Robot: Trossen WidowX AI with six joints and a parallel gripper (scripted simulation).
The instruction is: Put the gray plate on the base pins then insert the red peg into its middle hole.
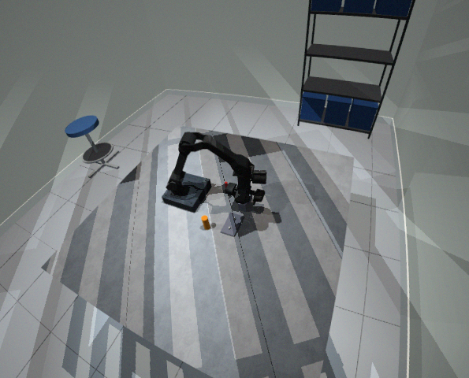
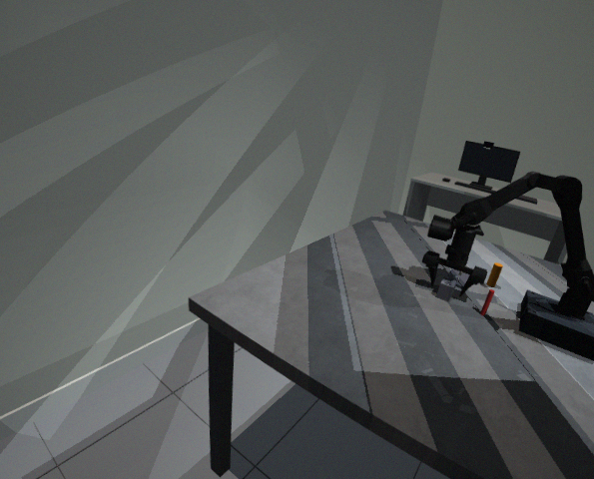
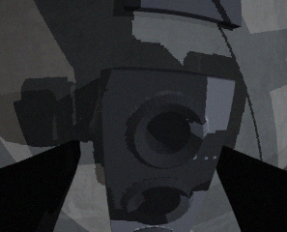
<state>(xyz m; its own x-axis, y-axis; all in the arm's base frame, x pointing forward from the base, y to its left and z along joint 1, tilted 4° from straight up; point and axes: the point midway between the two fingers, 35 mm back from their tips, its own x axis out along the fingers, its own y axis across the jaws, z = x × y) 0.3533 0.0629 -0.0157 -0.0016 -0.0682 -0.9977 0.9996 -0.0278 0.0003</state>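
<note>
The base is 20 mm behind my gripper tip and 140 mm to the right of it. Also, from my gripper tip: red peg 120 mm behind, 50 mm to the left, 30 mm above; gray plate 30 mm above; orange cylinder 130 mm behind, 190 mm to the right, 30 mm above.
</note>
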